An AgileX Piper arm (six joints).
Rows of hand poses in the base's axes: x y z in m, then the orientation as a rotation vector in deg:
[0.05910, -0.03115, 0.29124, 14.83, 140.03, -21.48]
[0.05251, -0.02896, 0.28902, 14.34, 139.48, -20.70]
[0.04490, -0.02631, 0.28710, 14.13, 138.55, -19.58]
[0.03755, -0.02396, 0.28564, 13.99, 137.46, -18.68]
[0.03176, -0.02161, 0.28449, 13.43, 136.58, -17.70]
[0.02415, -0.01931, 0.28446, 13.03, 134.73, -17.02]
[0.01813, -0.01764, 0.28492, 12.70, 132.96, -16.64]
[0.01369, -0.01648, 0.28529, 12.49, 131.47, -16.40]
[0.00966, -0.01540, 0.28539, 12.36, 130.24, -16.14]
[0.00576, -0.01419, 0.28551, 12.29, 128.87, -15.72]
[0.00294, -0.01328, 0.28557, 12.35, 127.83, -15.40]
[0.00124, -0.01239, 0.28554, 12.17, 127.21, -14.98]
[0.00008, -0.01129, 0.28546, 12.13, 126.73, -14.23]
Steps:
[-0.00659, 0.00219, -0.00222, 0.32, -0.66, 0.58]
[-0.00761, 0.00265, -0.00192, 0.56, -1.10, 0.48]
[-0.00735, 0.00235, -0.00146, 0.41, -1.22, 0.38]
[-0.00579, 0.00235, -0.00115, 0.39, -1.01, 0.70]
[-0.00761, 0.00230, -0.00003, 0.07, -1.92, 0.53]
[-0.00602, 0.00167, 0.00046, -0.11, -1.79, 0.39]
[-0.00444, 0.00116, 0.00037, -0.13, -1.50, 0.25]
[-0.00403, 0.00108, 0.00010, -0.05, -1.25, 0.20]
[-0.00390, 0.00121, 0.00012, 0.07, -1.41, 0.21]
[-0.00282, 0.00091, 0.00006, 0.09, -1.07, 0.08]
[-0.00170, 0.00089, -0.00003, 0.14, -0.67, 0.28]
[-0.00116, 0.00110, -0.00008, 0.45, -0.58, 0.30]

